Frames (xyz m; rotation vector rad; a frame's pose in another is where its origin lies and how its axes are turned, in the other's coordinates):
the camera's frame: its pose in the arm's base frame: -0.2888 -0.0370 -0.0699 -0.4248 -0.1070 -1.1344
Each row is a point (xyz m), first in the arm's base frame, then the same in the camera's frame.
Working: the arm's base frame: its pose in the camera's frame: 0.1123 0.2523 0.1157 0.4248 0.1070 1.1344

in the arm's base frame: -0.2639 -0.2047 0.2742
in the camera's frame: 0.2555 -0.1311 0.2543
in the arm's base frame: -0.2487 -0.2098 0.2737
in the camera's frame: 0.2662 -0.1192 0.2539
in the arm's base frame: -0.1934 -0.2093 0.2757
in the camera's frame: 0.2900 -0.0700 0.2631
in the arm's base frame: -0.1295 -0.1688 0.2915
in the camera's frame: 0.2874 -0.0029 0.3013
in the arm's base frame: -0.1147 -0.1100 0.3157
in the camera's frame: 0.2506 0.0244 0.3478
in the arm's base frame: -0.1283 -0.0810 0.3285
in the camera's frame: 0.2237 0.0190 0.3688
